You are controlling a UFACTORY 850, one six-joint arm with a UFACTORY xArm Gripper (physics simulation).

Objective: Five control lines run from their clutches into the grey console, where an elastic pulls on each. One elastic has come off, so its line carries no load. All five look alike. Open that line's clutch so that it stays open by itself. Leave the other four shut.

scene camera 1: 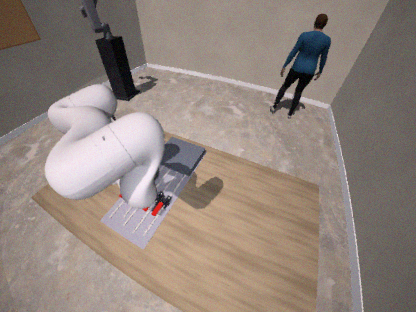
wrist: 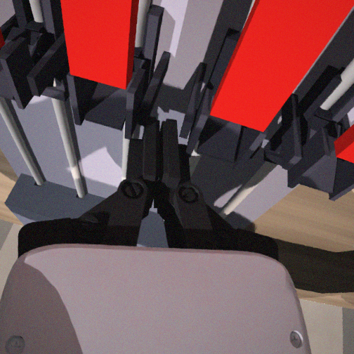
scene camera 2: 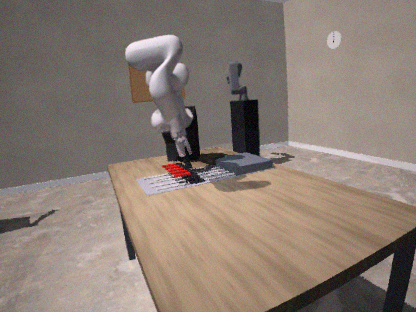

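Red clutch levers (scene camera 1: 158,208) (scene camera 2: 176,170) (wrist: 100,45) lie side by side on black brackets over the pale plate (scene camera 1: 140,241) (wrist: 100,162), all apparently flat in scene camera 2. Another red lever (wrist: 282,62) is right of the middle in the wrist view, and parts of two more show at its edges. Pale lines (wrist: 67,145) run to the grey console (scene camera 1: 186,152) (scene camera 2: 245,163) (wrist: 52,197). My gripper (scene camera 2: 187,162) (wrist: 156,136) is shut and empty, its tips between the brackets of two neighbouring levers; contact cannot be told. The arm hides it in scene camera 1. The loose line cannot be told.
The wooden table (scene camera 1: 240,220) (scene camera 2: 260,215) carries the plate and console. The white arm (scene camera 1: 100,155) (scene camera 2: 167,90) hangs over them and covers some levers in scene camera 1. Behind are a person (scene camera 1: 307,55) and a black pedestal (scene camera 1: 117,67) (scene camera 2: 245,127) with another arm.
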